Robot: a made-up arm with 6 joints.
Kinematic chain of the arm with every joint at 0, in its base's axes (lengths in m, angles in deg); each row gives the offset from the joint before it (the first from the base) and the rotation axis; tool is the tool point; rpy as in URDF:
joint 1: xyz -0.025 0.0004 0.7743 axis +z
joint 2: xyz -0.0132 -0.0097 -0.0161 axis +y
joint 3: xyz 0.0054 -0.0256 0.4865 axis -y
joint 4: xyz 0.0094 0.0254 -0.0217 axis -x
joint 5: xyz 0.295 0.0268 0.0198 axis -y
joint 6: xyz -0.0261 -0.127 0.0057 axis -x
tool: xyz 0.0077 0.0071 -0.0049 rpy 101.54 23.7 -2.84
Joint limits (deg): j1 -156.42..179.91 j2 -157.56..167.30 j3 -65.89..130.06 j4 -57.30..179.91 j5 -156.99..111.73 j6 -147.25..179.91
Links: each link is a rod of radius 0.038 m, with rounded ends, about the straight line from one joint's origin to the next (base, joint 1, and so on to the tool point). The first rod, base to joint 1, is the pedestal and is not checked.
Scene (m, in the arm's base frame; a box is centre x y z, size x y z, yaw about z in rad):
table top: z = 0
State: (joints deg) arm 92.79 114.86 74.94 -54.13 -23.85 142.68
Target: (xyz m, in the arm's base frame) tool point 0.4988 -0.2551 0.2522
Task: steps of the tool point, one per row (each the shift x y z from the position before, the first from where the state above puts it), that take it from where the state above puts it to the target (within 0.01 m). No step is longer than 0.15 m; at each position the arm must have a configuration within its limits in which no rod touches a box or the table.
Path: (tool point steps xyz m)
1: 0.1377 -0.0350 -0.0054
2: 0.1251 -0.0664 -0.0053
3: 0.1054 -0.0938 -0.0053
4: 0.0801 -0.1158 -0.0050
5: 0.0502 -0.1310 -0.0051
6: 0.0176 -0.1387 -0.0051
7: -0.0154 -0.1383 -0.0048
8: -0.0477 -0.1303 -0.0048

